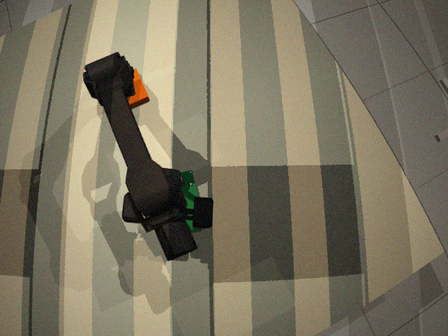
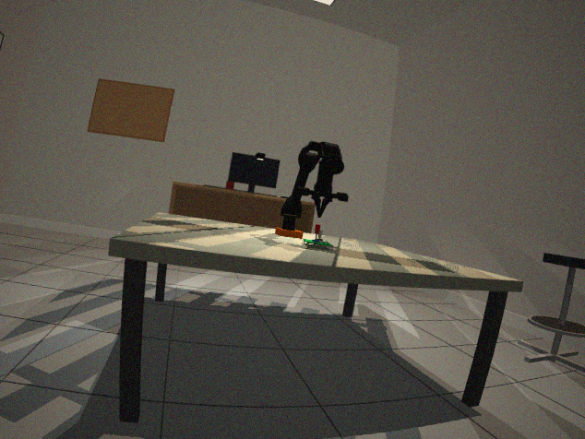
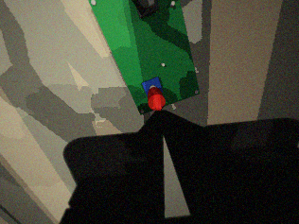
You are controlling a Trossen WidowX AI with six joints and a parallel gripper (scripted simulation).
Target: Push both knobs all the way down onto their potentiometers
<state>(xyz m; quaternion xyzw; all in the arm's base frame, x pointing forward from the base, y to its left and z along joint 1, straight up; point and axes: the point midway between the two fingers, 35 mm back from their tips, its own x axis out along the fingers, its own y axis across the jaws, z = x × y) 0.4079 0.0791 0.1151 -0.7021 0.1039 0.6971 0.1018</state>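
My gripper tip is 4 cm above the red knob. The rest, counted from my gripper tip: grey knob: 10 cm behind, 3 cm to the left, 6 cm below.
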